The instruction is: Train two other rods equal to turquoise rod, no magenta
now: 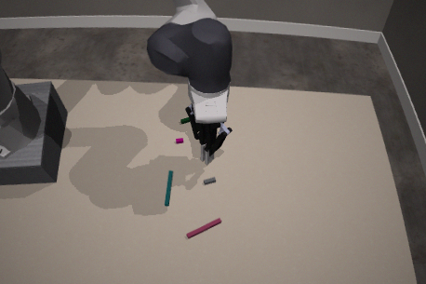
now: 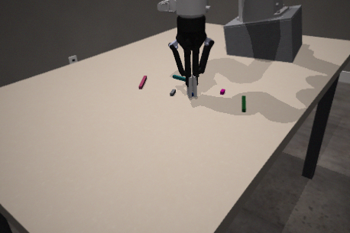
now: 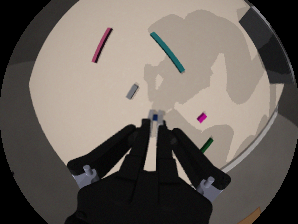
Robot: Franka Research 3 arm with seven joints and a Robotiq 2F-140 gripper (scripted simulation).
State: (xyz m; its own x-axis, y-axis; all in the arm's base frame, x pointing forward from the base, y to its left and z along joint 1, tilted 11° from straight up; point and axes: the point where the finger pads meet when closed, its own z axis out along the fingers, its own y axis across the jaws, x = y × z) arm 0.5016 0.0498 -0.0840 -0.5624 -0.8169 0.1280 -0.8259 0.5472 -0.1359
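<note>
The pink rod is 20 cm to the right of my hand, 4 cm below it and 2 cm ahead of it. From my hand the other things lie so: blue rod 3 cm below; magenta rod 9 cm behind, 5 cm to the left, 4 cm below; grey rod 6 cm to the right, 4 cm below, 1 cm ahead.
</note>
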